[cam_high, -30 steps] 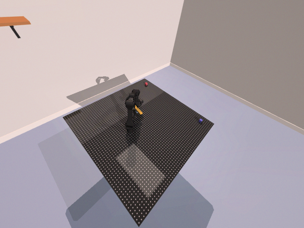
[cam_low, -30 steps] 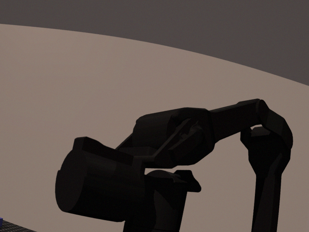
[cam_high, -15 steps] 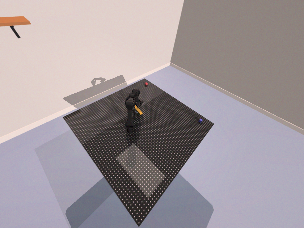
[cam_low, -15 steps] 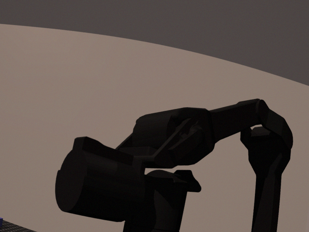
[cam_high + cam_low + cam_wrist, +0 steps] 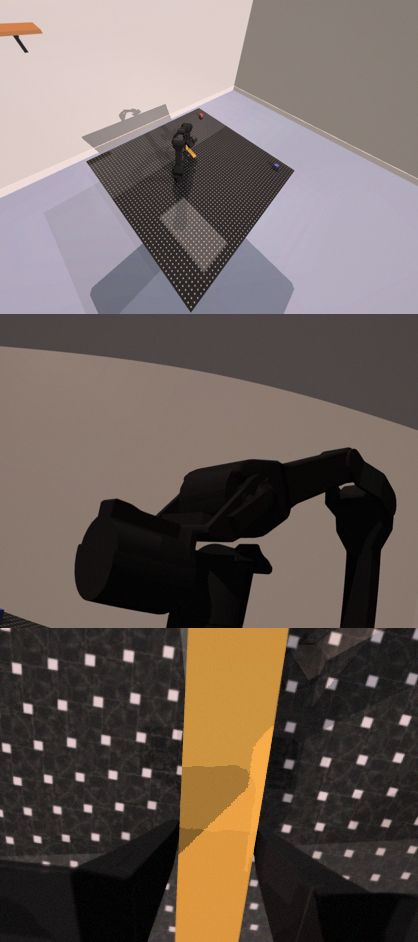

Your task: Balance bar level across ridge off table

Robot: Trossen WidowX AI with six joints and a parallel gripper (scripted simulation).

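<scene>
Now: gripper tip 30 mm to the left of the orange bar. The rest, counted from my gripper tip: small red cube: 490 mm ahead, 320 mm to the left, 30 mm below; small purple cube: 490 mm ahead, 680 mm to the right, 30 mm below.
</scene>
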